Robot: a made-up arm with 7 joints. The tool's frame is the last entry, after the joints.
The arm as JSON. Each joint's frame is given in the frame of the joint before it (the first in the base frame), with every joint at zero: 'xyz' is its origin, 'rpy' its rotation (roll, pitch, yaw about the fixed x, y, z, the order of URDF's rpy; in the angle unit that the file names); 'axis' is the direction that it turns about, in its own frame. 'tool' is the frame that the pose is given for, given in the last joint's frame.
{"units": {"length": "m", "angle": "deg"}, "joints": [
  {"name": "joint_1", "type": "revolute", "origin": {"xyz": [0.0, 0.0, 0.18], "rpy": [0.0, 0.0, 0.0]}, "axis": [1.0, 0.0, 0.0]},
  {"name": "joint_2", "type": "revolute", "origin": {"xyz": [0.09, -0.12, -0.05], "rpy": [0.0, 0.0, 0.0]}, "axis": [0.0, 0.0, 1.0]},
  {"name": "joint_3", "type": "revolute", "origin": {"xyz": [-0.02, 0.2, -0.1], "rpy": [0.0, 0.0, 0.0]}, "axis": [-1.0, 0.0, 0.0]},
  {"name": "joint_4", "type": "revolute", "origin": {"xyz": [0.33, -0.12, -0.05], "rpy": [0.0, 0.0, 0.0]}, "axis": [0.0, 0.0, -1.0]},
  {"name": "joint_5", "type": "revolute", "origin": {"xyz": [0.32, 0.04, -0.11], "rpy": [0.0, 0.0, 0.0]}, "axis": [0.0, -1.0, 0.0]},
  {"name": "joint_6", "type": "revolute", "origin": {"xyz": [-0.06, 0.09, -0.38], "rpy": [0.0, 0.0, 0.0]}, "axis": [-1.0, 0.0, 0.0]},
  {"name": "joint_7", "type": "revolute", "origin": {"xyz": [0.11, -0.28, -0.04], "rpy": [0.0, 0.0, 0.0]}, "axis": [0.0, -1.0, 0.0]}
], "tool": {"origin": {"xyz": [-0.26, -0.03, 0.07], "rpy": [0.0, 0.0, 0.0]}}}
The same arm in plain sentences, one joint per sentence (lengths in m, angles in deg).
The arm has seven revolute joints in a row. What follows holds with every joint at zero, and every direction is one of the base frame's.
Joint 1 sits 0.18 m along +z from the base frame's origin and turns about +x.
Joint 2 sits 0.09 m along +x and 0.12 m along -y and 0.05 m along -z from joint 1 and turns about +z.
Joint 3 sits 0.02 m along -x and 0.2 m along +y and 0.1 m along -z from joint 2 and turns about -x.
Joint 4 sits 0.33 m along +x and 0.12 m along -y and 0.05 m along -z from joint 3 and turns about -z.
Joint 5 sits 0.32 m along +x and 0.04 m along +y and 0.11 m along -z from joint 4 and turns about -y.
Joint 6 sits 0.06 m along -x and 0.09 m along +y and 0.38 m along -z from joint 5 and turns about -x.
Joint 7 sits 0.11 m along +x and 0.28 m along -y and 0.04 m along -z from joint 6 and turns about -y.
The tool frame, which is the frame that the pose is given for, sits 0.26 m along -x and 0.03 m along -y and 0.07 m along +z from joint 7; its axes are parallel to the base frame's.

